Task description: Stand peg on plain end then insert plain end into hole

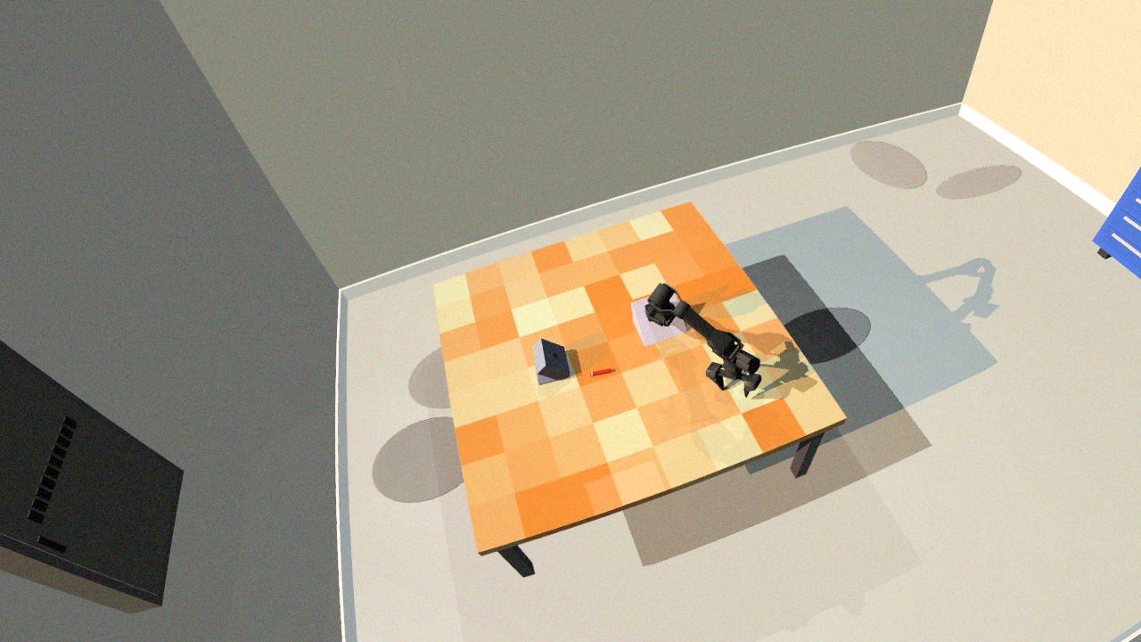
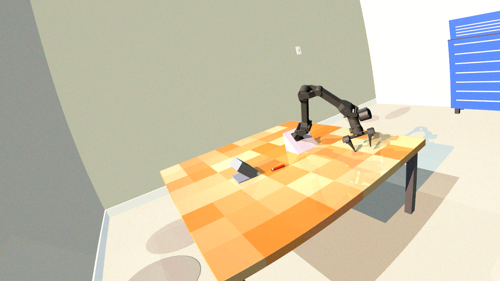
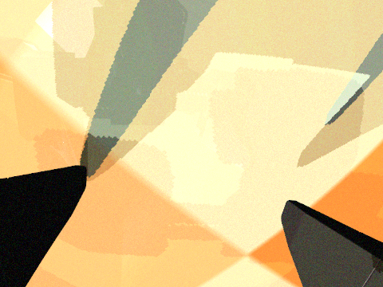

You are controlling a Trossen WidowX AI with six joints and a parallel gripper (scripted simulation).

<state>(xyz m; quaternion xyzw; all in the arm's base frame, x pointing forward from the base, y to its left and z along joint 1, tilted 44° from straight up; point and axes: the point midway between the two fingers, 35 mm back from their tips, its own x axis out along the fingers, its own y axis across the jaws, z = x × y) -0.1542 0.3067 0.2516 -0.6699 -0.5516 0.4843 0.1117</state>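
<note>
The red peg is 44 cm ahead of my gripper tip and 26 cm to the right of it. From my gripper tip the other things lie so: dark sloped panel (58 cm ahead, 35 cm to the right, 4 cm above).
</note>
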